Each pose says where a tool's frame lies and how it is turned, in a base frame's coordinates. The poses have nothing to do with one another.
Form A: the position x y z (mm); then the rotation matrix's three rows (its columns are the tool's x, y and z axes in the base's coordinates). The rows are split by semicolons.
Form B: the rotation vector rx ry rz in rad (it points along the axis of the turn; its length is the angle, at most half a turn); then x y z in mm. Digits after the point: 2 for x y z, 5 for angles.
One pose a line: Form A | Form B
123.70 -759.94 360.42; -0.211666 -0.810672 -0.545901; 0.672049 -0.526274 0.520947; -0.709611 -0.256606 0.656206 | -0.99020 0.20848 1.88821 123.70 -759.94 360.42
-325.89 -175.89 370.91; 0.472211 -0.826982 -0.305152; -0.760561 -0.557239 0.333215; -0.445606 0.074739 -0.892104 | -2.56287 1.39264 0.65859 -325.89 -175.89 370.91
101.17 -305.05 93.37; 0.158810 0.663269 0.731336; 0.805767 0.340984 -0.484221; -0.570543 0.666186 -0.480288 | 1.37479 1.55581 0.17029 101.17 -305.05 93.37
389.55 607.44 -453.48; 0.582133 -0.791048 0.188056; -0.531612 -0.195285 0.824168; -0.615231 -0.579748 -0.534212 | -1.86982 1.06986 0.34553 389.55 607.44 -453.48
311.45 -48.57 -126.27; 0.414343 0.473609 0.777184; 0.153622 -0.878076 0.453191; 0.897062 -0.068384 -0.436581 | -2.36265 -0.54303 -1.44949 311.45 -48.57 -126.27
